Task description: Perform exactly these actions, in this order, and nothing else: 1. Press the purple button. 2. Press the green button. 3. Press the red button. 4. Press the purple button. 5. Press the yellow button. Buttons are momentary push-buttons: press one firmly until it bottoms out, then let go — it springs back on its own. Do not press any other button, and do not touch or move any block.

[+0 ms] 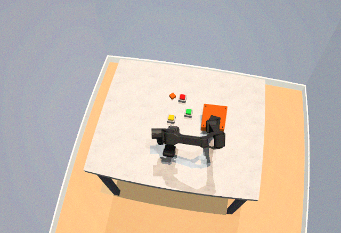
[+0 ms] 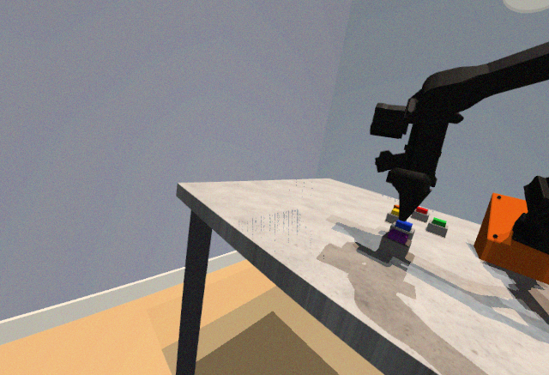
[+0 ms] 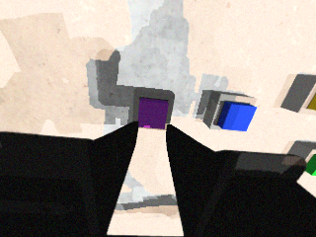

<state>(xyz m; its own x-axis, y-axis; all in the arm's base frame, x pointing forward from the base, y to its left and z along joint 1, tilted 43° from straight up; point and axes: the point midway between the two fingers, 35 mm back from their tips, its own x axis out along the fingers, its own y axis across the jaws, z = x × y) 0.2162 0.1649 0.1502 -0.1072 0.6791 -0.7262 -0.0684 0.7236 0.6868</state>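
Now: the purple button 40 mm below my gripper tip. Also, from my gripper tip: green button (280 mm to the right, 40 mm below, 40 mm behind); then yellow button (210 mm to the right, 60 mm ahead, 40 mm below); then blue button (100 mm to the right, 40 mm below, 10 mm ahead).
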